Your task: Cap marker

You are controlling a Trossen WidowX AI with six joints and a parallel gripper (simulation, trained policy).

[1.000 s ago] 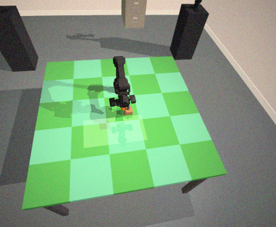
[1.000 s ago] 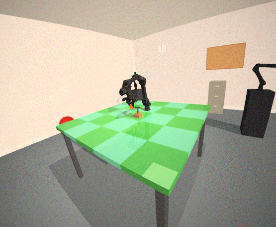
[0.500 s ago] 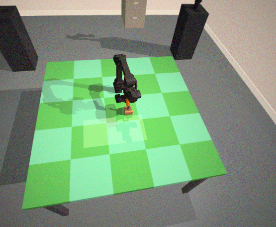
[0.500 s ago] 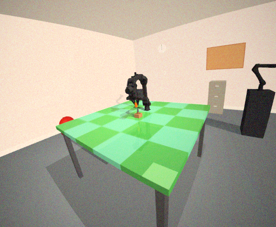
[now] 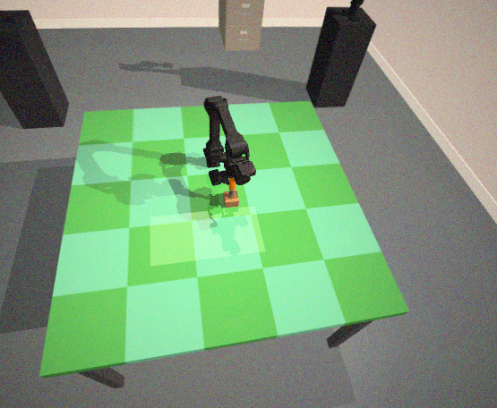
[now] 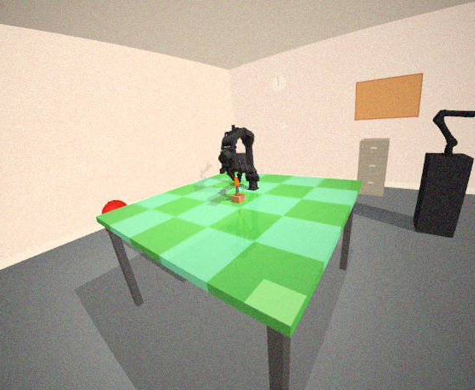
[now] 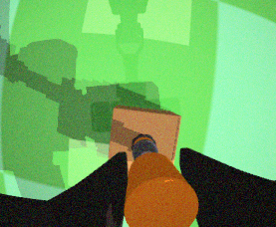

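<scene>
Now: the brown holder block 90 mm below my gripper tip and 10 mm ahead of it. The rest, counted from my gripper tip: orange cap: 10 mm ahead, 10 mm above.
</scene>
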